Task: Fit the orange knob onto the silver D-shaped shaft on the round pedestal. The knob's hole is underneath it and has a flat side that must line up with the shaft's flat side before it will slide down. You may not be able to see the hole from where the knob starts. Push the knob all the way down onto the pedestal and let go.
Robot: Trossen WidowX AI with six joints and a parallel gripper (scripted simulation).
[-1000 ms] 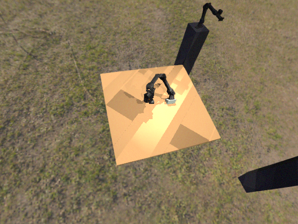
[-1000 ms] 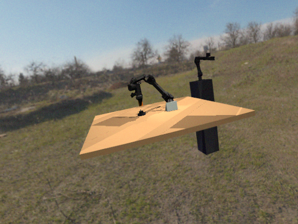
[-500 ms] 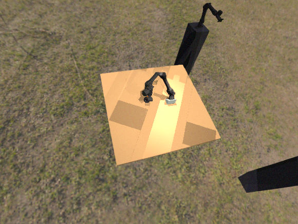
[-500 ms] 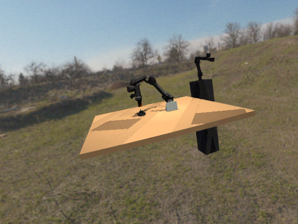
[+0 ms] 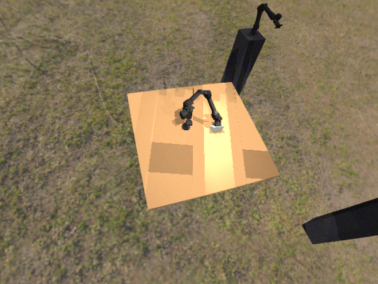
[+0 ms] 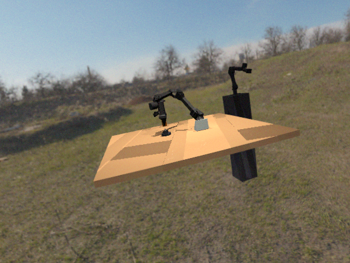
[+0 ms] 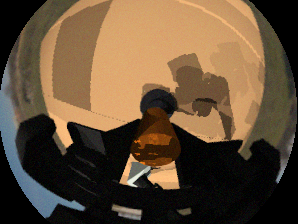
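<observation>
Right now my gripper tip is 1 cm to the left of the round dark pedestal and 6 cm above it. Also, from my gripper tip: orange knob (3 cm above).
</observation>
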